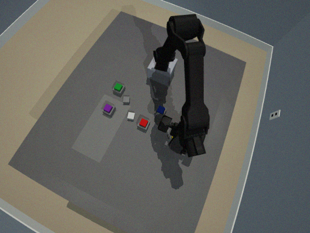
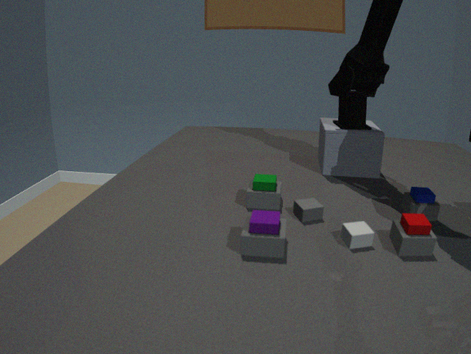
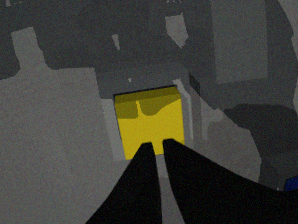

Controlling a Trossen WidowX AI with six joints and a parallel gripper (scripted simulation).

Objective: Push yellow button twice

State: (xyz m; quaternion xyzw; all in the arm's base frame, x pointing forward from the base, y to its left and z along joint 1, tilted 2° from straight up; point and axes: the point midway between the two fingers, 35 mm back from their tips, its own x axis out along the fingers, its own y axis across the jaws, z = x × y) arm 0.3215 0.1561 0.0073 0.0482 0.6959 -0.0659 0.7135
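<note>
My gripper tip is now 30 mm above the yellow button. From my gripper tip the other things lie so: red button 20 mm behind, 160 mm to the right, 30 mm below; white block 40 mm behind, 240 mm to the right, 50 mm below; blue button 110 mm behind, 100 mm to the right, 30 mm below.
</note>
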